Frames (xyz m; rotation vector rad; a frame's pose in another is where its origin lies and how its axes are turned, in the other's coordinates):
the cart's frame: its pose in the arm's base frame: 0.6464 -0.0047 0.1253 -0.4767 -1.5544 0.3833
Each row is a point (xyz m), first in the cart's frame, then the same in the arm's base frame.
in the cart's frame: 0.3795 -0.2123 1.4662
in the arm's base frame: -0.8340 0.0839 0.4985
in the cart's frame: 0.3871 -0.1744 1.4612
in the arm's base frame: -0.8267 0.1199 0.4856
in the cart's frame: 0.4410 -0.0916 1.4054
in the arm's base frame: -0.7663 0.2158 0.4910
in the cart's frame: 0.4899 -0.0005 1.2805
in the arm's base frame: -0.6363 0.3128 0.4907
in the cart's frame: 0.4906 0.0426 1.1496
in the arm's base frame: -0.5030 0.3434 0.4743
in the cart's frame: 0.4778 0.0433 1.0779
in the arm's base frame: -0.4312 0.3338 0.4660
